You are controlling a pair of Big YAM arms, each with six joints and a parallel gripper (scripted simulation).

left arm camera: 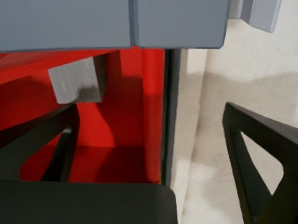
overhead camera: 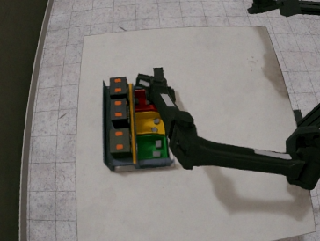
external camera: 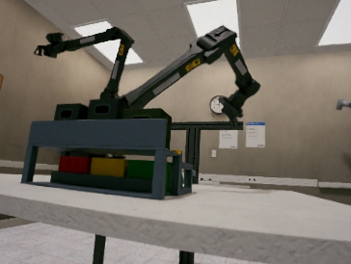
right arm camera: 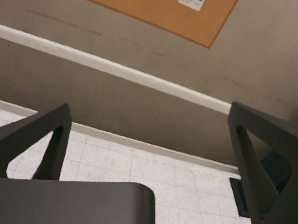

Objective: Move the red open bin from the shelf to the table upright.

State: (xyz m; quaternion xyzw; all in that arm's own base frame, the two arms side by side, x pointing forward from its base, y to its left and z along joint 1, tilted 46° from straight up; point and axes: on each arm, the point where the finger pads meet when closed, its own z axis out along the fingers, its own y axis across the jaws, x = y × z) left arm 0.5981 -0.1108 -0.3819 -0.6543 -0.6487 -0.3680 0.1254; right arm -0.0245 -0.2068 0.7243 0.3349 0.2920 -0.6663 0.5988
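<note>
Right now my left hand is 80 mm short of the red bin and 10 mm below it. The rest, counted from my left hand: green bin (230 mm to the left, 70 mm ahead, 10 mm above); yellow bin (110 mm to the left, 80 mm ahead, 10 mm above).
</note>
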